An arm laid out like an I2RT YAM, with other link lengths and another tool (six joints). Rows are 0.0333 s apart.
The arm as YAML. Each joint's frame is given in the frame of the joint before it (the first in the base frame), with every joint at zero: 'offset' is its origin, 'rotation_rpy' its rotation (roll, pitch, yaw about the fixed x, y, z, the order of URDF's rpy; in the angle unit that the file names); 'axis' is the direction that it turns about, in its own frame. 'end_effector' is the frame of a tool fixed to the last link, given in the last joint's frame.
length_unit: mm
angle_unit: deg
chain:
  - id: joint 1
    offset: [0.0, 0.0, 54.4]
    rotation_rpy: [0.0, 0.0, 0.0]
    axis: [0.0, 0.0, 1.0]
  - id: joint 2
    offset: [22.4, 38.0, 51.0]
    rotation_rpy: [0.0, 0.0, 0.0]
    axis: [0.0, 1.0, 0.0]
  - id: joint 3
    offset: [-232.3, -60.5, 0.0]
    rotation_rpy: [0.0, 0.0, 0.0]
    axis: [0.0, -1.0, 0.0]
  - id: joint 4
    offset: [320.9, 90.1, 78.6]
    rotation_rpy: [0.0, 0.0, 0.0]
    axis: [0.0, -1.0, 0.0]
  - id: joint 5
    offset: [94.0, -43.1, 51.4]
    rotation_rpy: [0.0, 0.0, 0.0]
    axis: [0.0, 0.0, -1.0]
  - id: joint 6
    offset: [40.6, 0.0, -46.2]
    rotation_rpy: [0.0, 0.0, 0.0]
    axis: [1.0, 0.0, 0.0]
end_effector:
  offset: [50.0, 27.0, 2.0]
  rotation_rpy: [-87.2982, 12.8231, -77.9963]
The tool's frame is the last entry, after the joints.
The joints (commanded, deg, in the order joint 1, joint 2, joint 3, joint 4, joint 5, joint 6), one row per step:
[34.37 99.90 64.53 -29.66 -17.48 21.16]
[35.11 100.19 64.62 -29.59 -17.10 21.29]
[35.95 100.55 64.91 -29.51 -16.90 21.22]
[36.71 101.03 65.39 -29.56 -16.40 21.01]
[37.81 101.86 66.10 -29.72 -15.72 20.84]
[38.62 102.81 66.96 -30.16 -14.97 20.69]
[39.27 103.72 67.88 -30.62 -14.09 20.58]
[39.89 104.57 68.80 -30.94 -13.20 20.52]
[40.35 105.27 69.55 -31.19 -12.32 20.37]
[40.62 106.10 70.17 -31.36 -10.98 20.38]
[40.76 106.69 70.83 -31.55 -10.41 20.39]
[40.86 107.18 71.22 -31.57 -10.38 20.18]
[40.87 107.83 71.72 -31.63 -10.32 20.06]
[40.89 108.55 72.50 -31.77 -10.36 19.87]
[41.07 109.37 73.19 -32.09 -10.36 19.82]
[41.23 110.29 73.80 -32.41 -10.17 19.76]
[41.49 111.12 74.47 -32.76 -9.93 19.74]
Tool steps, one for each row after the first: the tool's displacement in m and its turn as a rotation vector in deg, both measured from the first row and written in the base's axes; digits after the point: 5 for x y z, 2 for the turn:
[-0.00337 0.00419 -0.00176 -0.34 -0.03 0.47]
[-0.00691 0.00961 -0.00255 -0.49 -0.18 1.28]
[-0.00942 0.01453 -0.00341 -0.92 -0.50 2.02]
[-0.01340 0.02152 -0.00570 -1.61 -0.73 2.98]
[-0.01578 0.02670 -0.00839 -2.49 -0.79 3.62]
[-0.01691 0.03103 -0.01053 -3.42 -0.97 4.01]
[-0.01757 0.03545 -0.01202 -4.23 -1.31 4.33]
[-0.01772 0.03867 -0.01342 -5.01 -1.72 4.57]
[-0.01652 0.04006 -0.01692 -6.22 -2.17 4.31]
[-0.01512 0.04169 -0.01778 -6.70 -2.39 4.22]
[-0.01479 0.04308 -0.01911 -6.83 -2.41 4.50]
[-0.01363 0.04411 -0.02106 -7.03 -2.33 4.60]
[-0.01185 0.04599 -0.02177 -7.08 -2.33 4.81]
[-0.01182 0.04806 -0.02419 -7.36 -2.01 5.06]
[-0.01186 0.04947 -0.02813 -7.90 -1.66 5.24]
[-0.01225 0.05160 -0.03103 -8.40 -1.42 5.46]

